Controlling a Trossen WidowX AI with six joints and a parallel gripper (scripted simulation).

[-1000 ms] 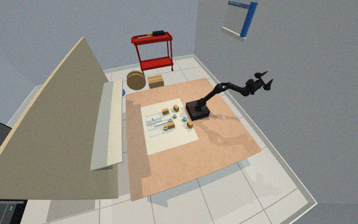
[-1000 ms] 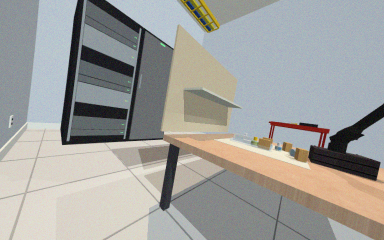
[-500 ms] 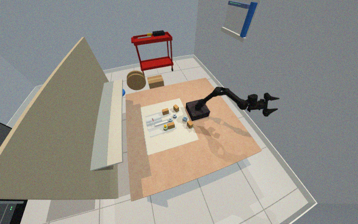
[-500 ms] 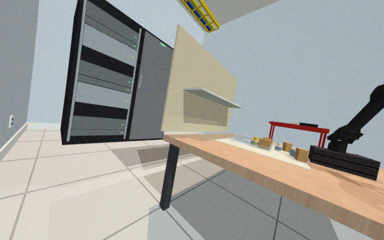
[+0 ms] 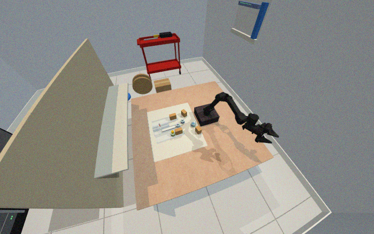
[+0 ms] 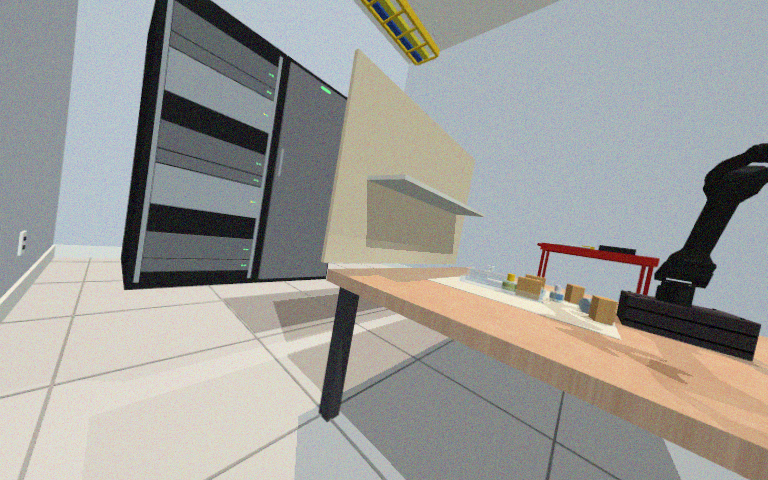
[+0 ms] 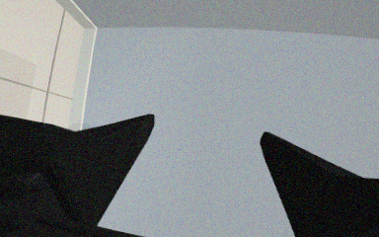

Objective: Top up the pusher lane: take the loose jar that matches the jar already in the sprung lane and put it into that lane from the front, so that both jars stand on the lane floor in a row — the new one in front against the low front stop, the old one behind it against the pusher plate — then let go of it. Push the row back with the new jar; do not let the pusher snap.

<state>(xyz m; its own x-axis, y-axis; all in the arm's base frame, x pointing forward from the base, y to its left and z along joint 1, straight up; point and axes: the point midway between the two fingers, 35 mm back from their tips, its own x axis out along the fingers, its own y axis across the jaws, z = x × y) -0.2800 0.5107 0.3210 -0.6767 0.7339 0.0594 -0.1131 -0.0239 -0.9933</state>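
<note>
The bluish jar is 470 mm to the right of my gripper tip, 460 mm ahead of it and 390 mm below it. Also, from my gripper tip: lane 790 mm ahead, 440 mm to the right, 400 mm below.
</note>
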